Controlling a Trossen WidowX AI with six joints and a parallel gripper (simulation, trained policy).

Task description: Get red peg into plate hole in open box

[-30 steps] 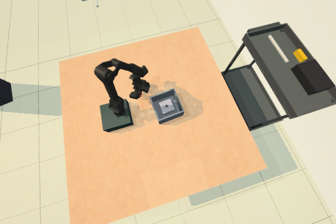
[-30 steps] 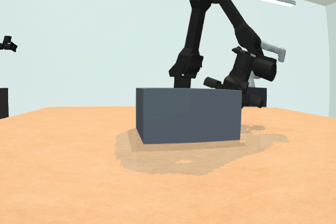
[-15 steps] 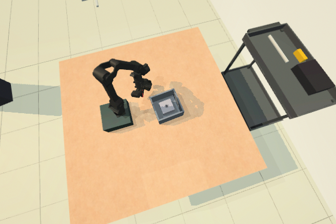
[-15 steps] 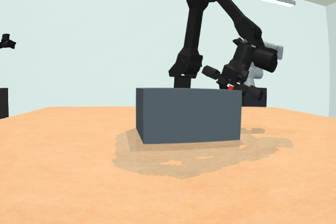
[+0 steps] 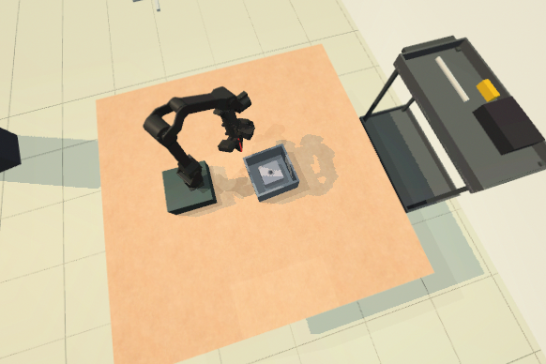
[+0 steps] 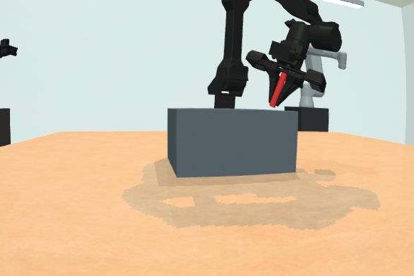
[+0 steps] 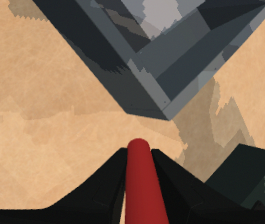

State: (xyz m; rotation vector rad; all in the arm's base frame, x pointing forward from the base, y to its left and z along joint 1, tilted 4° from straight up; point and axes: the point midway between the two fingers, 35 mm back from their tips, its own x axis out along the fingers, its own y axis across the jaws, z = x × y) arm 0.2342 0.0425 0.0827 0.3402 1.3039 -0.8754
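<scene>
The light plate lies 130 mm to the right of my gripper tip, 80 mm ahead of it and 60 mm below it. Also, from my gripper tip: grey box: 130 mm to the right, 80 mm below, 80 mm ahead; red peg: 30 mm above, 10 mm to the left.
</scene>
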